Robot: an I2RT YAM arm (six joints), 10 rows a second.
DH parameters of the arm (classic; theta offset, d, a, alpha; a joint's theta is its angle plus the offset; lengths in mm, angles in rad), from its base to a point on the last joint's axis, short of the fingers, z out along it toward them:
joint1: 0 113.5 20 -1.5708
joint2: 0 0 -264 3.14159
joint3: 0.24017 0 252.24 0
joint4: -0.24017 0 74 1.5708
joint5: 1.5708 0 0 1.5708
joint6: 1.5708 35.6 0 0
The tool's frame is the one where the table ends.
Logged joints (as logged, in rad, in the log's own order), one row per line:
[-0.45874, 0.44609, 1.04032, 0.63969, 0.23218, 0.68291]
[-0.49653, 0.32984, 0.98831, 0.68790, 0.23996, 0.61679]
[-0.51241, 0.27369, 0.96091, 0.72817, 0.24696, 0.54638]
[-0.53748, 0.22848, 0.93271, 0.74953, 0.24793, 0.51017]
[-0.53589, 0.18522, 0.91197, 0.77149, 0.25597, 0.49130]
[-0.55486, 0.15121, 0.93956, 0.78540, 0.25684, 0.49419]
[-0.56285, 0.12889, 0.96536, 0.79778, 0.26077, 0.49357]
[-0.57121, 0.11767, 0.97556, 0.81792, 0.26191, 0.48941]
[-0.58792, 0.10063, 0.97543, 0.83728, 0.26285, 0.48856]
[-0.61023, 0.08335, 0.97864, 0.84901, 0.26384, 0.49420]
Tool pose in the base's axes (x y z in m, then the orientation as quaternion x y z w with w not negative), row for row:
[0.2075, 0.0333, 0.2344, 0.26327, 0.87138, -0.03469, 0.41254]
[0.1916, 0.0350, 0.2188, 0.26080, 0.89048, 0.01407, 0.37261]
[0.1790, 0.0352, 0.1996, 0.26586, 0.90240, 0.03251, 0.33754]
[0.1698, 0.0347, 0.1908, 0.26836, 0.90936, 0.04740, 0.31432]
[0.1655, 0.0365, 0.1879, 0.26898, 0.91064, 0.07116, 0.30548]
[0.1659, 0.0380, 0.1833, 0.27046, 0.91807, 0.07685, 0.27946]
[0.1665, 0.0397, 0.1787, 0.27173, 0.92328, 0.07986, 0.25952]
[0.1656, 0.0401, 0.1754, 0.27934, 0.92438, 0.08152, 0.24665]
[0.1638, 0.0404, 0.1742, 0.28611, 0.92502, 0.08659, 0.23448]
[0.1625, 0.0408, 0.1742, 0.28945, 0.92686, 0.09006, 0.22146]
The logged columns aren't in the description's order. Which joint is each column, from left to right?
Columns, left to right: joint4, joint5, joint2, joint6, joint1, joint3.
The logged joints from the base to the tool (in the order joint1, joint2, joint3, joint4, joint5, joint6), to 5 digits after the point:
[0.23218, 1.04032, 0.68291, -0.45874, 0.44609, 0.63969]
[0.23996, 0.98831, 0.61679, -0.49653, 0.32984, 0.68790]
[0.24696, 0.96091, 0.54638, -0.51241, 0.27369, 0.72817]
[0.24793, 0.93271, 0.51017, -0.53748, 0.22848, 0.74953]
[0.25597, 0.91197, 0.49130, -0.53589, 0.18522, 0.77149]
[0.25684, 0.93956, 0.49419, -0.55486, 0.15121, 0.78540]
[0.26077, 0.96536, 0.49357, -0.56285, 0.12889, 0.79778]
[0.26191, 0.97556, 0.48941, -0.57121, 0.11767, 0.81792]
[0.26285, 0.97543, 0.48856, -0.58792, 0.10063, 0.83728]
[0.26384, 0.97864, 0.49420, -0.61023, 0.08335, 0.84901]

